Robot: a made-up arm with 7 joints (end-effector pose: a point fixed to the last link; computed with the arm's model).
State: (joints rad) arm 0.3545 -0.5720 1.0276 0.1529 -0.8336 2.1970 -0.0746
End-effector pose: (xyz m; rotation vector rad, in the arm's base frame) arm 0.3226 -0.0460 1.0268 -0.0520 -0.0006 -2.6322
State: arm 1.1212 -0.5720 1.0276 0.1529 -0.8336 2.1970 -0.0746
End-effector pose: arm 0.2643 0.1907 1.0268 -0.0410 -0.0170 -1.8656
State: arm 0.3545 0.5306 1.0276 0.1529 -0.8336 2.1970 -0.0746
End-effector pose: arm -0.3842 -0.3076 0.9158 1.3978 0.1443 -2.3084
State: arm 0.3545 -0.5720 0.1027 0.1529 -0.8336 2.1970 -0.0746
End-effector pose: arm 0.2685 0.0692 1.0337 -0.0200 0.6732 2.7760
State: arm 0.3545 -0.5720 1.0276 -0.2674 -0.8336 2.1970 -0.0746
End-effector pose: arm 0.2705 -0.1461 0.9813 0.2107 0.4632 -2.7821
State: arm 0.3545 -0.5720 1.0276 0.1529 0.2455 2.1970 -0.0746
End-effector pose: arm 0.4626 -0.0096 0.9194 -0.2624 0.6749 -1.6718
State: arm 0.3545 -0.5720 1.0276 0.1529 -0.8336 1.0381 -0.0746
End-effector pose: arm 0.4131 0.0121 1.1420 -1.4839 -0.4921 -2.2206
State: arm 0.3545 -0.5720 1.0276 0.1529 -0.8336 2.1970 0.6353
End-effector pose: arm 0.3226 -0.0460 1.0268 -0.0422 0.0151 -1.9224
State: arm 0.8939 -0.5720 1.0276 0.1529 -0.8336 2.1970 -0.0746
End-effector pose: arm 0.3004 0.1263 1.0268 -0.0444 -0.0128 -2.0929
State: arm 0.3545 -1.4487 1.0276 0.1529 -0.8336 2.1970 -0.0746
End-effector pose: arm 0.7076 0.0965 0.5656 -1.2123 -0.1174 -2.3954
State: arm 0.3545 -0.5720 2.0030 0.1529 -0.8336 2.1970 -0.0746
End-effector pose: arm 0.4373 -0.0745 0.9639 -0.0973 0.5652 -1.7421
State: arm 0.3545 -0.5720 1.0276 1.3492 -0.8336 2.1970 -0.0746
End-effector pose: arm 0.3501 0.2636 0.9205 -0.6544 -1.0809 -1.8071
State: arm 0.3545 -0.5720 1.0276 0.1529 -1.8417 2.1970 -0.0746
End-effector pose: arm 0.2042 0.0717 1.0552 -0.2146 0.7902 2.7139
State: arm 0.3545 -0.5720 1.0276 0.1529 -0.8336 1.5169 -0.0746
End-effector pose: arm 0.3624 -0.0209 1.1105 -0.9141 -0.2959 -2.4821
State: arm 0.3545 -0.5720 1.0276 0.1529 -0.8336 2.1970 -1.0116
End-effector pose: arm 0.3226 -0.0460 1.0268 0.0471 0.0245 2.7132
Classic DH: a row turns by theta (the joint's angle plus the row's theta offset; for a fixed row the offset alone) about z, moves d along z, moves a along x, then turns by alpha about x. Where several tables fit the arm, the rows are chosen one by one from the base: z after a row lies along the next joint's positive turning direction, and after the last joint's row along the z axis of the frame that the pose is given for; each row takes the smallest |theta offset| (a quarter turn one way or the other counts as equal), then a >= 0, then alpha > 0; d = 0 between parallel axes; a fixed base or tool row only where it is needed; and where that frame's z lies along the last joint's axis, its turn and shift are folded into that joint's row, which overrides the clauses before.
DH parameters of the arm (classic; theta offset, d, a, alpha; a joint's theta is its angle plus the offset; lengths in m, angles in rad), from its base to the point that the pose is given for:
joint 1: 0 0.3584 0 1.5708
joint 2: 0 0.0789 0 -1.5708
joint 3: 0 0.4678 0.0237 -1.5708
joint 4: 0 0.0514 -0.0127 1.5708
joint 5: 0 0.2912 0 1.5708
joint 6: 1.5708 0.121 0.1426 1.5708
joint 7: 0 0.0194 0 0

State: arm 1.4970 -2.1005 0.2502 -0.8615 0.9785 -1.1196 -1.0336
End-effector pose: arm 0.0723 0.7697 0.0734 0.1101 -2.1501 0.9647
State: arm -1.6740 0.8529 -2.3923 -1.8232 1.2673 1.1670 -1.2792
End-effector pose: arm 0.2526 0.1859 0.7864 0.3779 0.9259 -1.5173
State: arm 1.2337 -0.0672 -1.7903 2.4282 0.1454 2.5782 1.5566
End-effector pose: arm 0.2164 -0.1804 0.7536 -0.7186 1.5215 -1.7832
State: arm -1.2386 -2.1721 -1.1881 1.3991 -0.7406 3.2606 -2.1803
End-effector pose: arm -0.0673 -0.5219 0.0068 0.9273 2.3907 0.1318
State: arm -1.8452 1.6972 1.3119 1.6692 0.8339 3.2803 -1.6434
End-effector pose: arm 0.1717 0.3488 0.3806 -0.8559 0.4621 1.0139
